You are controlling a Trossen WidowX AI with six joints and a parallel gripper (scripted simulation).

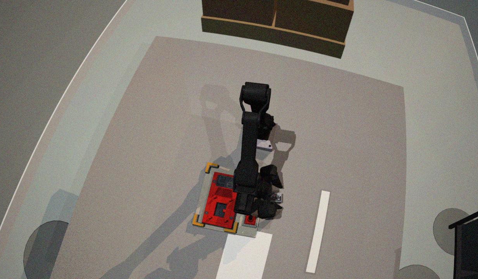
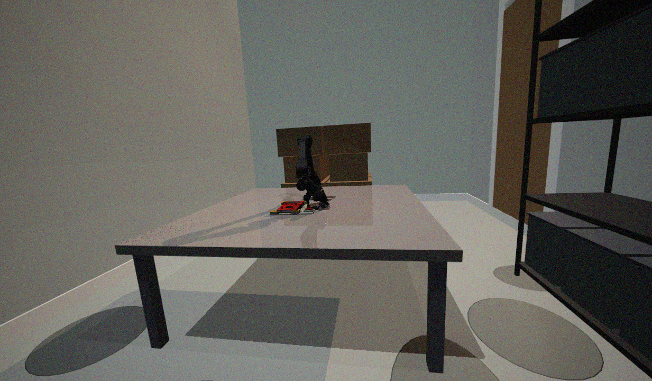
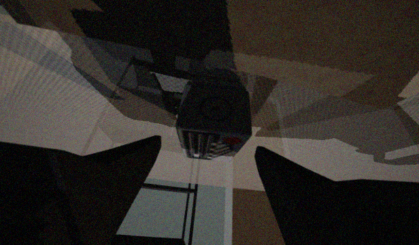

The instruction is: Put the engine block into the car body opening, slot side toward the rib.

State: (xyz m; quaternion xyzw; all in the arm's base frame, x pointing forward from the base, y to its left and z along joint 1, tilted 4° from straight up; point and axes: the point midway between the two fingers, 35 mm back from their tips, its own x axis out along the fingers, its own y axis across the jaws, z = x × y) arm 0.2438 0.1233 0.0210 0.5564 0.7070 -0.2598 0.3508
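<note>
The engine block is 2 cm to the right of my gripper tip, 1 cm below it and 1 cm ahead of it.
</note>
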